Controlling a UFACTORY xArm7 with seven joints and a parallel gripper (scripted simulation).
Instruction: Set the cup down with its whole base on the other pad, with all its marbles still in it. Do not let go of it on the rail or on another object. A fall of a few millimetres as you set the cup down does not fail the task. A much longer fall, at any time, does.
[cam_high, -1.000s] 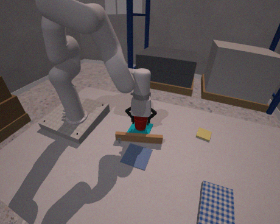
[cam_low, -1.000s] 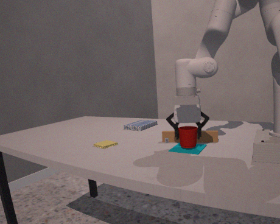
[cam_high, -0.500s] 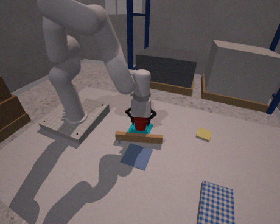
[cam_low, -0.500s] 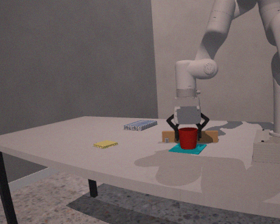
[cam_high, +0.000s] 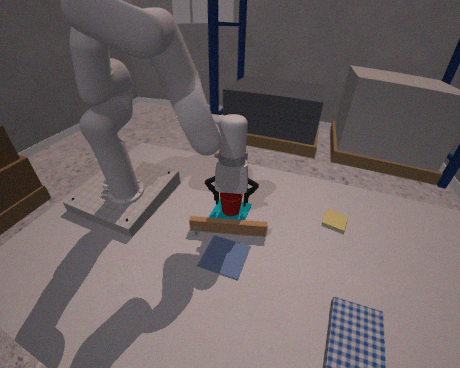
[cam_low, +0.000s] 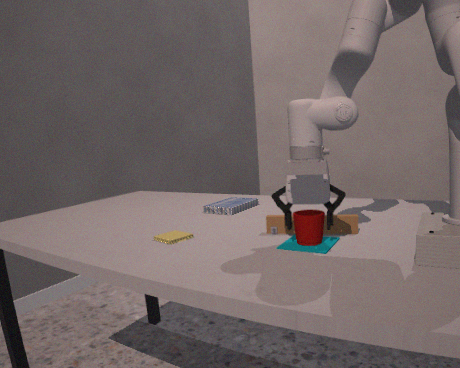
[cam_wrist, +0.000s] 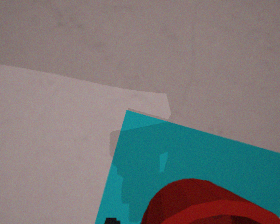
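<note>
The red cup is 20 mm below my hand. From my hand the other things lie so: yellow marble (30 mm below, 20 mm to the left); then wooden rail (90 mm to the right, 30 mm below, 10 mm ahead); then teal pad (60 mm below).
</note>
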